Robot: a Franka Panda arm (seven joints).
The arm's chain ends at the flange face. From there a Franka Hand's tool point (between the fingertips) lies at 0.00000 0.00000 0.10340 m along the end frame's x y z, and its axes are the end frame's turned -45 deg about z.
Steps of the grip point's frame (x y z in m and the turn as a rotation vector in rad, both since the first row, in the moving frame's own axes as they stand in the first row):
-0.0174, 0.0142, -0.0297, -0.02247, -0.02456, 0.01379
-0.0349, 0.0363, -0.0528, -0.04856, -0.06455, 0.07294
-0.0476, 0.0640, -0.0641, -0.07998, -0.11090, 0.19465
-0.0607, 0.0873, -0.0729, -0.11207, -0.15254, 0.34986
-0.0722, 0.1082, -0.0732, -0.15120, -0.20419, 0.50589
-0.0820, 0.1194, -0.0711, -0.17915, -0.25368, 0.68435
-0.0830, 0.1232, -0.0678, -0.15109, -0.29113, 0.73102
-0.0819, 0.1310, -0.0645, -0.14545, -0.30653, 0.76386
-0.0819, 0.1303, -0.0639, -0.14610, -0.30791, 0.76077
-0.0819, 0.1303, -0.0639, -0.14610, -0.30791, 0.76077
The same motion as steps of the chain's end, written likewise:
-0.0021, 0.0189, -0.0296, -0.03326, -0.00148, 0.01379
0.0025, 0.0421, -0.0525, -0.07998, -0.01131, 0.07294
0.0152, 0.0653, -0.0631, -0.13497, -0.02186, 0.19465
0.0250, 0.0863, -0.0711, -0.18711, -0.02862, 0.34986
0.0355, 0.1039, -0.0700, -0.25130, -0.03747, 0.50589
0.0417, 0.1154, -0.0663, -0.30606, -0.05270, 0.68435
0.0488, 0.1204, -0.0625, -0.31270, -0.09902, 0.73102
0.0571, 0.1255, -0.0589, -0.31960, -0.11390, 0.76386
0.0566, 0.1248, -0.0582, -0.32103, -0.11442, 0.76077
0.0566, 0.1248, -0.0582, -0.32103, -0.11442, 0.76077

